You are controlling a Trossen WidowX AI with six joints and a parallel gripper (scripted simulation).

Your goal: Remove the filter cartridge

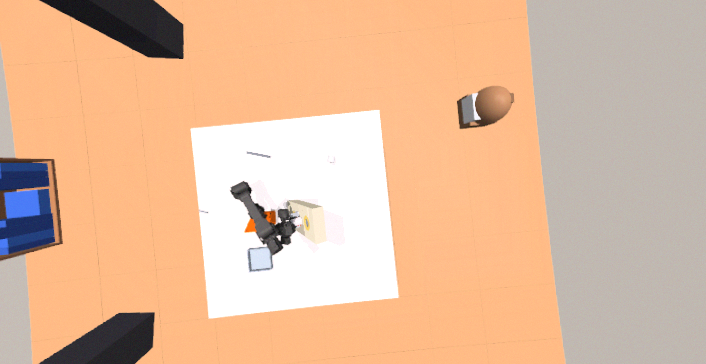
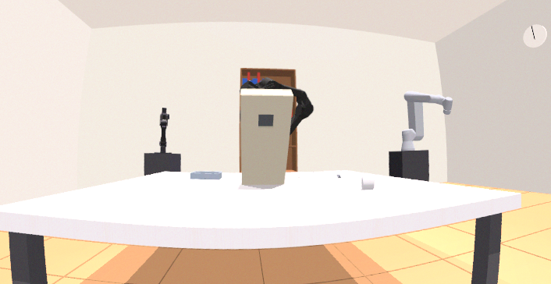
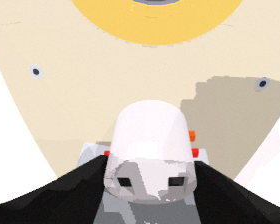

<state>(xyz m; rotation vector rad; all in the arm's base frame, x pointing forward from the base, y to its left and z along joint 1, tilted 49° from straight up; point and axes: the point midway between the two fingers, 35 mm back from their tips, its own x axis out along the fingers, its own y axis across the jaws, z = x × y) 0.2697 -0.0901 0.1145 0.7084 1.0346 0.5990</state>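
The grey square tray is 320 mm to the right of my gripper tip, 300 mm behind it and 210 mm below it. Round my gripper tip: white round filter cartridge (right at my gripper tip); small white cylinder (370 mm to the left, 200 mm below, 170 mm ahead).
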